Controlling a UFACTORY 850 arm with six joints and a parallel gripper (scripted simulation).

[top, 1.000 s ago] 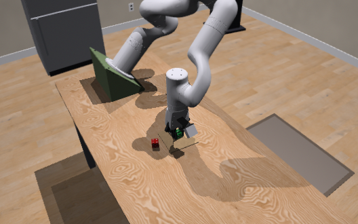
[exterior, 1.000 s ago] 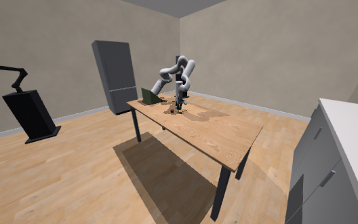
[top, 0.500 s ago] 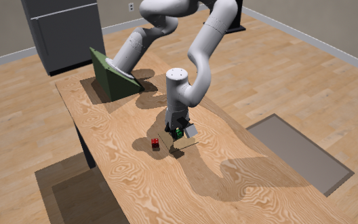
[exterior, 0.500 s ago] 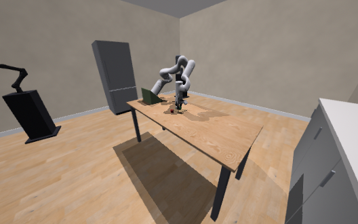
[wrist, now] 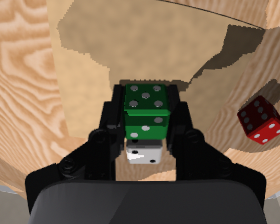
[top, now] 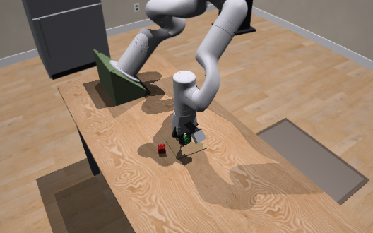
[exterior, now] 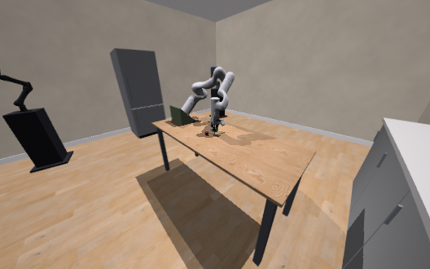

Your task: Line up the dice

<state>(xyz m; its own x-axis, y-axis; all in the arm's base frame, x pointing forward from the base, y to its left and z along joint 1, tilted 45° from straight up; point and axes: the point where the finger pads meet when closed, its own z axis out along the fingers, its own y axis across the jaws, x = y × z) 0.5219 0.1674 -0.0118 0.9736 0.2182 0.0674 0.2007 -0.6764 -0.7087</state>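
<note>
My gripper is now 10 mm above the green die. From my hand the other things lie so: tan mat: 30 mm below; red die: 110 mm to the right, 10 mm below; white die: 40 mm behind, 10 mm to the right, 10 mm below.
</note>
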